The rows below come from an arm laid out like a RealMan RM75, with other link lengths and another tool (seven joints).
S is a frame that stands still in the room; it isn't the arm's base.
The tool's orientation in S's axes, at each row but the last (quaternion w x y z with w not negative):
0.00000 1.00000 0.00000 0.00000
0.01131 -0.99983 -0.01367 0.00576
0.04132 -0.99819 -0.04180 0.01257
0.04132 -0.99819 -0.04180 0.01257
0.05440 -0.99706 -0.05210 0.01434
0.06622 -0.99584 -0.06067 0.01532
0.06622 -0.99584 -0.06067 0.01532
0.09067 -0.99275 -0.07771 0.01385
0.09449 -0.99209 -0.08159 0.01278
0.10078 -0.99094 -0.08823 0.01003
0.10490 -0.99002 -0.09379 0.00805
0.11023 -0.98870 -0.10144 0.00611
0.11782 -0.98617 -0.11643 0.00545
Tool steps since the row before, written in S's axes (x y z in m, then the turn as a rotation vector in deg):
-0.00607 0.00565 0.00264 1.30 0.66 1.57
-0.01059 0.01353 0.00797 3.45 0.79 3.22
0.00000 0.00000 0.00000 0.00 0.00 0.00
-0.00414 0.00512 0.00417 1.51 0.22 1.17
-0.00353 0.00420 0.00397 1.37 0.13 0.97
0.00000 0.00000 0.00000 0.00 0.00 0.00
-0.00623 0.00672 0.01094 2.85 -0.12 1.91
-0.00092 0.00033 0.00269 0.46 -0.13 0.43
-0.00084 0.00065 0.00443 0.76 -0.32 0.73
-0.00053 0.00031 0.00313 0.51 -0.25 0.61
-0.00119 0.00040 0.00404 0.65 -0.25 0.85
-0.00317 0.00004 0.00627 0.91 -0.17 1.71
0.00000 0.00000 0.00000 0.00 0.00 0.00
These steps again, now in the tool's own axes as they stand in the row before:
-0.00607 -0.00565 -0.00264 1.30 -0.66 -1.57
-0.01030 -0.01399 -0.00754 3.43 -0.77 -3.24
0.00000 0.00000 0.00000 0.00 0.00 0.00
-0.00378 -0.00577 -0.00362 1.50 -0.19 -1.19
-0.00316 -0.00495 -0.00337 1.35 -0.10 -1.00
0.00000 0.00000 0.00000 0.00 0.00 0.00
-0.00560 -0.00881 -0.00972 2.77 0.20 -2.02
-0.00089 -0.00095 -0.00255 0.43 0.12 -0.47
-0.00077 -0.00160 -0.00419 0.69 0.29 -0.81
-0.00047 -0.00102 -0.00298 0.46 0.21 -0.67
-0.00108 -0.00145 -0.00383 0.59 0.18 -0.91
-0.00303 -0.00204 -0.00600 0.87 -0.03 -1.74
0.00000 0.00000 0.00000 0.00 0.00 0.00

